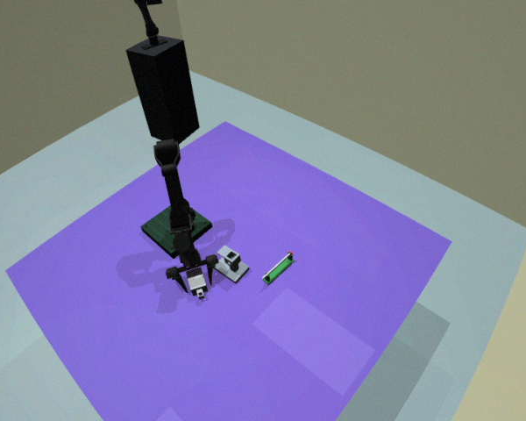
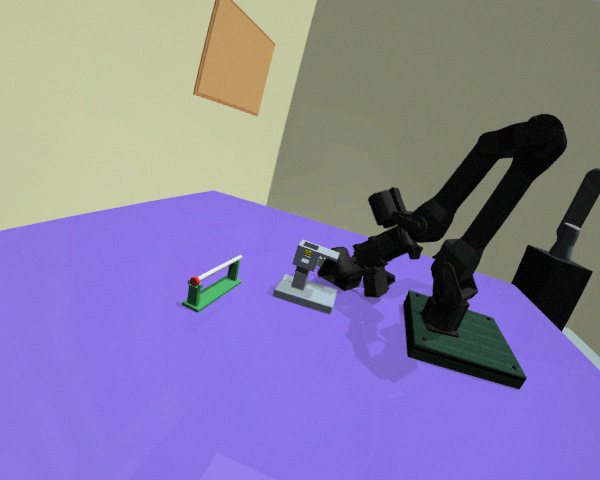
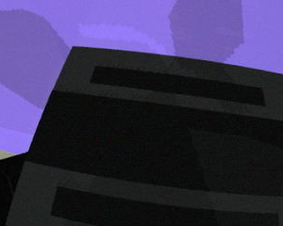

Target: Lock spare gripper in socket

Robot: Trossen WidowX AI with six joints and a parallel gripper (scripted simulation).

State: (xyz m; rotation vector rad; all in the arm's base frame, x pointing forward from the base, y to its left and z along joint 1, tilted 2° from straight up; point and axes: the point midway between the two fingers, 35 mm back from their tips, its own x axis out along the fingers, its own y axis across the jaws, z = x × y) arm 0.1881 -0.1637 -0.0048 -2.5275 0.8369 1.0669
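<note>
My gripper tip is now 140 mm to the right of the grey mount, 50 mm short of it and 40 mm below it. Also, from my gripper tip: spare gripper: 10 mm to the left, 10 mm behind, 10 mm above; then green cradle: 220 mm to the left, 200 mm ahead, 10 mm above.
</note>
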